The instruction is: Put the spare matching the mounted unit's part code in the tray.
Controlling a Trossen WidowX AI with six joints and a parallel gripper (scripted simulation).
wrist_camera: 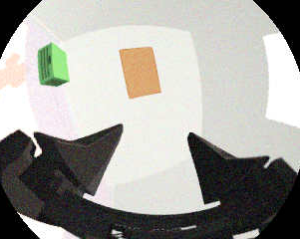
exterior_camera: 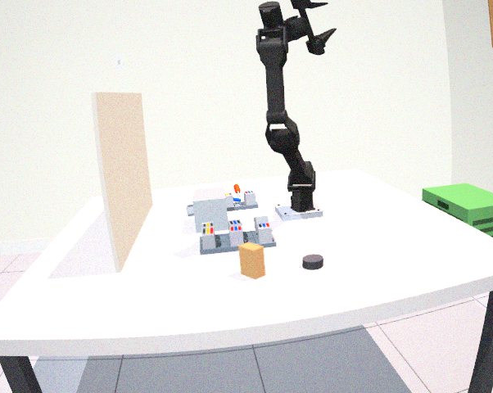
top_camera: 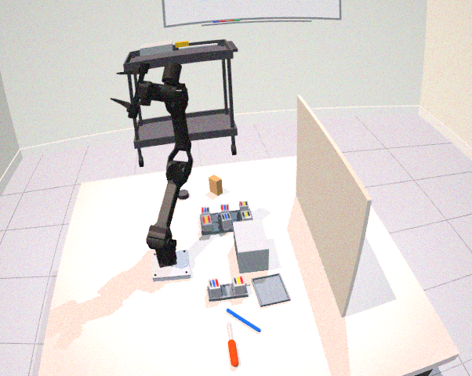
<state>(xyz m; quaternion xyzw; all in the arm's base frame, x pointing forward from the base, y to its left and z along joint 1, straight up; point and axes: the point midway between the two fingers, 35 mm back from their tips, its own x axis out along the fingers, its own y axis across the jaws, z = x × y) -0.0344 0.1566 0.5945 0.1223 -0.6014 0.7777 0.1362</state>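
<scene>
The rack is 62 cm below my gripper tip, 36 cm to the right of it and 23 cm ahead of it. From my gripper tip the other things lie so: tan block (59 cm below, 36 cm ahead, 21 cm to the left); then grey box-like unit (57 cm below, 36 cm ahead, 22 cm to the right); then dark puck (62 cm below, 23 cm to the left, 22 cm ahead).
</scene>
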